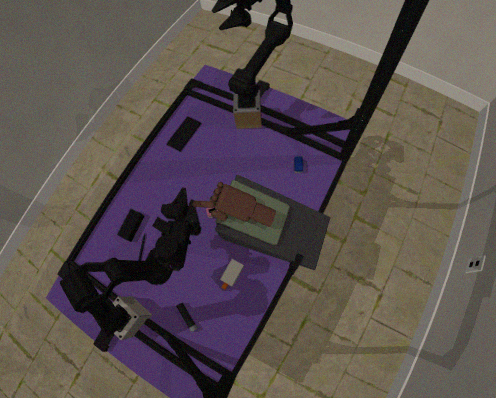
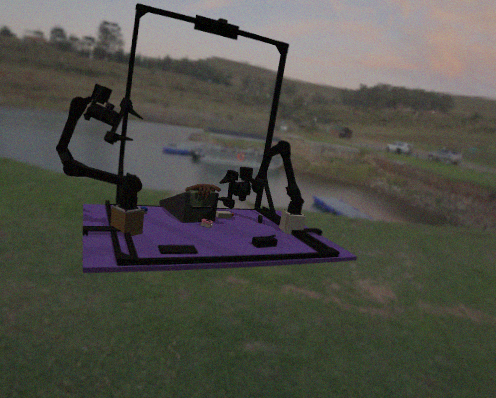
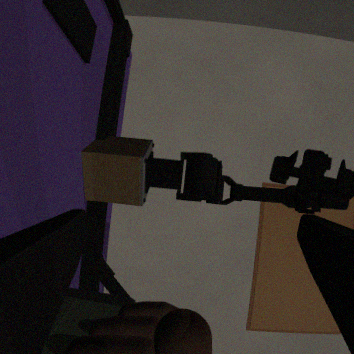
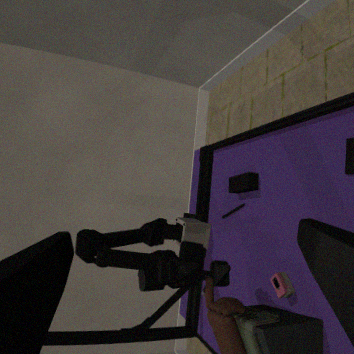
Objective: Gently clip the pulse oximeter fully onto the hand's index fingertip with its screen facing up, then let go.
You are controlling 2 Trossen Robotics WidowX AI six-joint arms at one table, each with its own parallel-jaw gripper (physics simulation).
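Frame: origin at the left arm's base, x right, y ahead, z up, level; metres.
Seen in the pictures: left gripper, between the fingertips: (image 1: 188, 194) (image 2: 218, 191) (image 3: 194, 223) (image 4: 213, 266); right gripper, between the fingertips: (image 1: 216, 21) (image 2: 137, 129) (image 3: 319, 156) (image 4: 186, 236); left arm's base, origin of its link: (image 1: 119, 318) (image 2: 294, 212) (image 4: 178, 231); right arm's base, origin of its link: (image 1: 246, 100) (image 2: 128, 207) (image 3: 147, 171).
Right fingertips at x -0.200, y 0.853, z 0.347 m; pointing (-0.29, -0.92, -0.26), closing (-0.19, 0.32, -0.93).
Offsets run from my right fingertips to a thing's top centre. "pt": to the spot under its first point. Level surfaces: height alone.
The brown model hand (image 1: 238, 203) (image 2: 203, 189) (image 4: 225, 316) lies on a green pad @(pt dy -0.371, dx +0.380, dz -0.324 m) (image 1: 254, 230) with its index finger (image 1: 201, 204) (image 3: 168, 330) (image 4: 208, 291) pointing left, bare. The pink and white pulse oximeter @(dy -0.380, dx +0.205, dz -0.418 m) (image 1: 208, 212) (image 2: 207, 223) (image 4: 282, 285) lies on the purple mat @(dz -0.452 m) (image 1: 215, 158) below the finger, beside the pad. My left gripper (image 1: 188, 206) (image 2: 225, 190) (image 3: 194, 223) is open and empty, its fingers spread around the index fingertip. My right gripper (image 1: 234, 12) (image 2: 124, 122) is open and empty, raised high at the far end of the table.
The pad sits on a dark grey block @(pt dy -0.270, dx +0.511, dz -0.401 m) (image 1: 306, 233). On the mat lie a blue object @(dy -0.062, dx +0.348, dz -0.420 m) (image 1: 298, 163), a white box with an orange end @(dy -0.524, dx +0.387, dz -0.424 m) (image 1: 231, 273), a dark cylinder @(dy -0.726, dx +0.354, dz -0.425 m) (image 1: 187, 317), a thin black stick @(dy -0.658, dx +0.072, dz -0.443 m) (image 1: 143, 246) and black blocks @(dy -0.197, dx -0.112, dz -0.444 m) (image 1: 184, 133) @(dy -0.609, dx -0.021, dz -0.417 m) (image 1: 131, 224). A black frame (image 1: 377, 91) borders the mat.
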